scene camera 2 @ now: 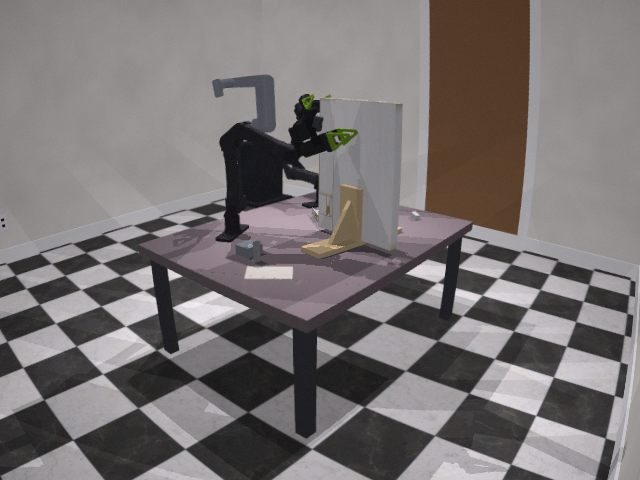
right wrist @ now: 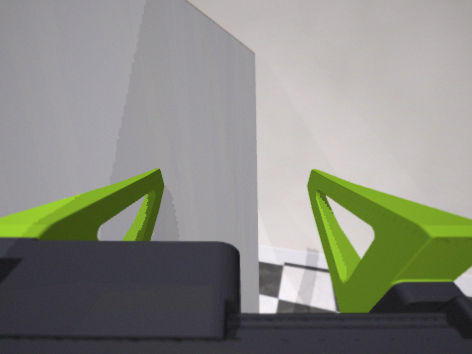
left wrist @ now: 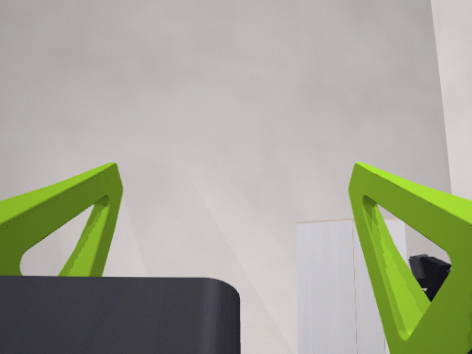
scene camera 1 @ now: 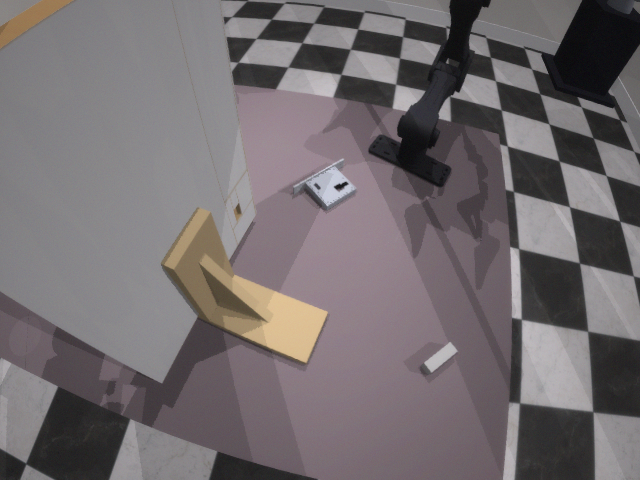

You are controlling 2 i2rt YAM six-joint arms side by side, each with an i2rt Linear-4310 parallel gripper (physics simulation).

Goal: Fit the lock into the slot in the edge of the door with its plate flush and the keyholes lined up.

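Places are measured from the left arm's base along level axes (x ahead, y left, z up), in millimetres.
Pixels of known places: left gripper, fingertip midpoint: (scene camera 2: 322, 94) (left wrist: 235, 175); right gripper, fingertip midpoint: (scene camera 2: 353, 133) (right wrist: 235, 177); left arm's base at its link origin: (scene camera 1: 409, 160); right arm's base at its link origin: (scene camera 2: 232, 233).
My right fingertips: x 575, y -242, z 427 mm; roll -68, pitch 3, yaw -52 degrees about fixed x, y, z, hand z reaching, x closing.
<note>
For each thing: its middle in the pictures, then the offset to it from my right fingertips. "pt": a spot on its surface instead. Level surfaces: height alone.
- lock at the middle of its body: (scene camera 1: 330, 187) (scene camera 2: 323, 214) dx -388, dy +129, dz -416 mm
- grey-white door at the middle of its body: (scene camera 1: 153, 201) (scene camera 2: 357, 169) dx -51, dy +57, dz -144 mm
- small tan-lined opening at a spot on its surface: (scene camera 1: 237, 210) pt dx -193, dy +44, dz -341 mm
- small white block at the middle of its body: (scene camera 1: 439, 358) (scene camera 2: 415, 215) dx -169, dy +489, dz -416 mm
- table at its surface level: dz -427 mm
- grey block with an upright plate, body centre: (scene camera 2: 249, 248) dx -130, dy -351, dz -409 mm
- pale flat card at the middle of its body: (scene camera 2: 269, 272) dx +62, dy -367, dz -426 mm
The lock (scene camera 1: 330, 188) (scene camera 2: 315, 212), a silver box with a plate along one side, lies on the table; in scene camera 2 the door mostly hides it. The grey-white door (scene camera 1: 103, 155) (scene camera 2: 367, 155) (left wrist: 325, 290) (right wrist: 210, 125) stands upright. A small tan-lined opening (scene camera 1: 237, 210) (scene camera 2: 327, 205) shows near its edge. My left gripper (scene camera 2: 318, 98) (left wrist: 235, 175) is open and empty, high at the door's top edge in scene camera 2, far above the lock. My right gripper (scene camera 2: 356, 132) (right wrist: 235, 177) is open and empty beside the door's broad face, above the wooden stand.
A wooden stand (scene camera 1: 297, 325) (scene camera 2: 351, 206) supports the door. A small white block (scene camera 1: 439, 358) (scene camera 2: 415, 215) lies on the table (scene camera 1: 361, 413) (scene camera 2: 289, 304). A grey block with an upright plate (scene camera 2: 249, 250) and a pale flat card (scene camera 2: 268, 272) lie at the near side in scene camera 2.
</note>
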